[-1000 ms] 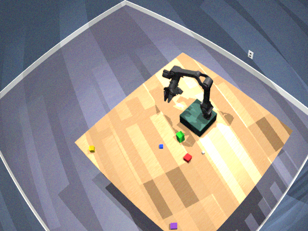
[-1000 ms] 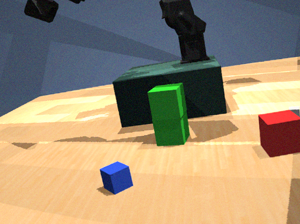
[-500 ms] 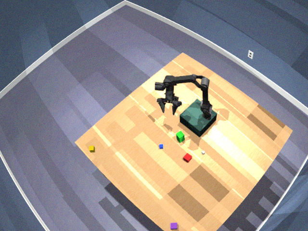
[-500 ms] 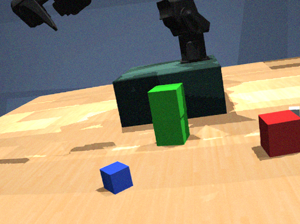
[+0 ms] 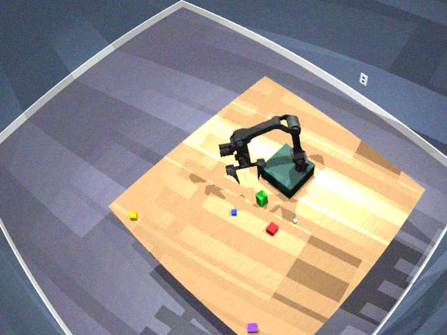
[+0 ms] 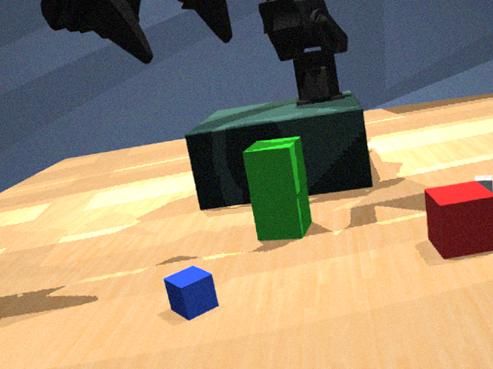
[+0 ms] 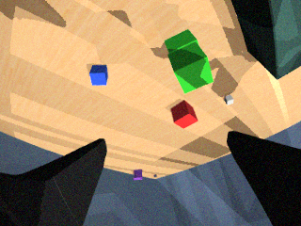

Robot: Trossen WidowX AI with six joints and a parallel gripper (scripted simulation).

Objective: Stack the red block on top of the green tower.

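My gripper tip is 60 mm short of the red block, 200 mm to the right of it and 160 mm above it. From my gripper tip the other things lie so: yellow block: 480 mm ahead, 400 mm to the right, 170 mm below; then blue block: 110 mm ahead, 20 mm to the right, 170 mm below; then white block: 50 mm behind, 260 mm to the left, 180 mm below.
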